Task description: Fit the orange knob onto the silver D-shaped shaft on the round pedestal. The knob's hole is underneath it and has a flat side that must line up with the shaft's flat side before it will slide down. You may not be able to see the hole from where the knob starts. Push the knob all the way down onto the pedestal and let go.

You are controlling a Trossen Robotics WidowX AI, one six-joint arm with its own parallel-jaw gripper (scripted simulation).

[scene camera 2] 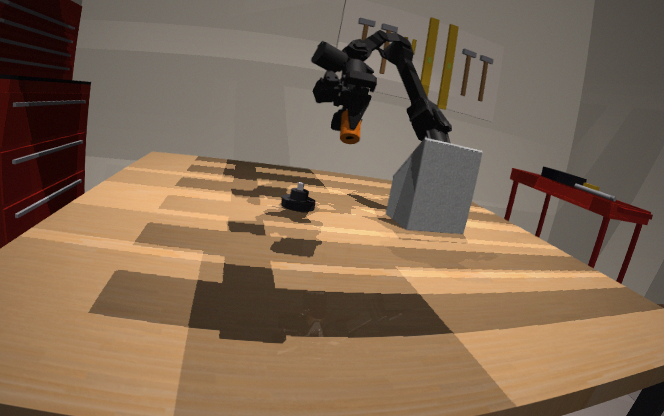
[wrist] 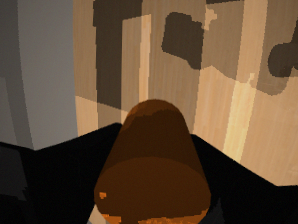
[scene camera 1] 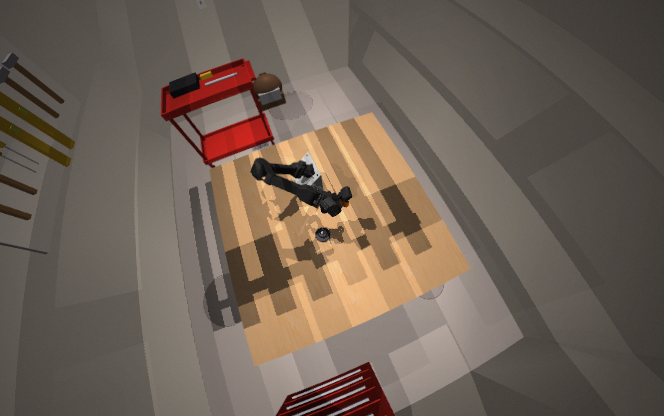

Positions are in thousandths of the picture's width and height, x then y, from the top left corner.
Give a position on an orange knob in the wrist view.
At 515,734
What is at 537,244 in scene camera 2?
My gripper.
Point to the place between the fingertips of my gripper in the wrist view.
518,605
